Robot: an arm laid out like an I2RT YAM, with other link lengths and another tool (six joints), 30 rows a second.
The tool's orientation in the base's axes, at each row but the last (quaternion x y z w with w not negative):
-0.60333, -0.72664, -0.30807, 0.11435
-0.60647, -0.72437, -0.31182, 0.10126
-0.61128, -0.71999, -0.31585, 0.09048
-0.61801, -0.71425, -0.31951, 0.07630
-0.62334, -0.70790, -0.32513, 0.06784
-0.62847, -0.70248, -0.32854, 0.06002
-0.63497, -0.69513, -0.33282, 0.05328
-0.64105, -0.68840, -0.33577, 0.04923
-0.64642, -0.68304, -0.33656, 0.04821
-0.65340, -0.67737, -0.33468, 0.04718
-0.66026, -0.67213, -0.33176, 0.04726
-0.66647, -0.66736, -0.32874, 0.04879
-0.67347, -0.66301, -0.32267, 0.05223
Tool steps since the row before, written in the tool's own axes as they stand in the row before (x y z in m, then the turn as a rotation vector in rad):
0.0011, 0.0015, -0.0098, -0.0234, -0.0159, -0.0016
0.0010, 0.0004, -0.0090, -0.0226, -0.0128, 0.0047
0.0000, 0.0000, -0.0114, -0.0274, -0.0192, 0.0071
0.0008, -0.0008, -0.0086, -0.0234, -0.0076, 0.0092
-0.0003, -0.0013, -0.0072, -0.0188, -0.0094, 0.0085
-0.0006, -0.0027, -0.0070, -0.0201, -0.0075, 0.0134
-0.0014, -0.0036, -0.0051, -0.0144, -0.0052, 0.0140
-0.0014, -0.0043, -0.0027, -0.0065, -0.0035, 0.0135
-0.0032, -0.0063, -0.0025, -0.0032, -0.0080, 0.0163
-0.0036, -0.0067, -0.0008, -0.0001, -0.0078, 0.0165
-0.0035, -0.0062, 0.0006, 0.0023, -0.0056, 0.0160
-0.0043, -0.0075, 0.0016, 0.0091, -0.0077, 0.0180
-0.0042, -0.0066, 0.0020, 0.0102, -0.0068, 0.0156
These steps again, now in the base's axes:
-0.0009, -0.0047, 0.0087, -0.0096, -0.0211, -0.0163
-0.0020, -0.0043, 0.0077, -0.0055, -0.0166, -0.0198
-0.0029, -0.0064, 0.0089, -0.0097, -0.0196, -0.0263
-0.0034, -0.0041, 0.0069, 0.0008, -0.0147, -0.0218
-0.0034, -0.0042, 0.0050, -0.0021, -0.0112, -0.0196
-0.0047, -0.0042, 0.0041, 0.0016, -0.0097, -0.0233
-0.0048, -0.0038, 0.0018, 0.0028, -0.0046, -0.0200
-0.0047, -0.0024, -0.0003, 0.0028, 0.0017, -0.0150
-0.0062, -0.0036, -0.0022, -0.0008, 0.0063, -0.0173
-0.0059, -0.0030, -0.0038, -0.0010, 0.0090, -0.0158
-0.0050, -0.0021, -0.0046, 0.0006, 0.0106, -0.0134
-0.0059, -0.0021, -0.0062, -0.0014, 0.0177, -0.0123
-0.0050, -0.0019, -0.0060, -0.0015, 0.0173, -0.0096

